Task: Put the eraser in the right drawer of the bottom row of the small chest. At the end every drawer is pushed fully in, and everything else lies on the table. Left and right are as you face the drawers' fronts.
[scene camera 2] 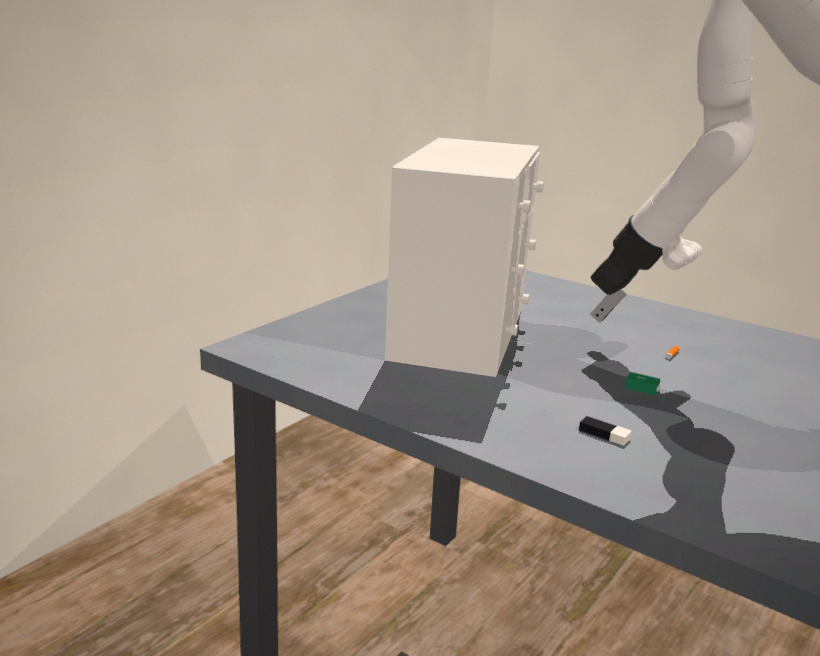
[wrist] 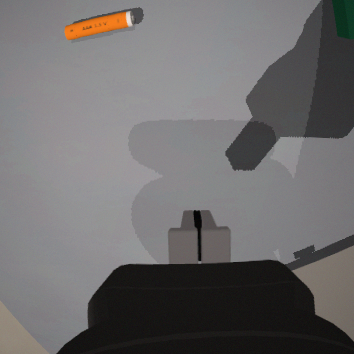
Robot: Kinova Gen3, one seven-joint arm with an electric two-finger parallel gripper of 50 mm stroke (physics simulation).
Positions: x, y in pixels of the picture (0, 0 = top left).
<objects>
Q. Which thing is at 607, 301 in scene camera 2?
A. The gripper.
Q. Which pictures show the eraser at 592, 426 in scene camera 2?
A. Scene camera 2 only.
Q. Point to a white chest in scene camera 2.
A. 451, 202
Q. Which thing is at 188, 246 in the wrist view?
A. The gripper.
</objects>
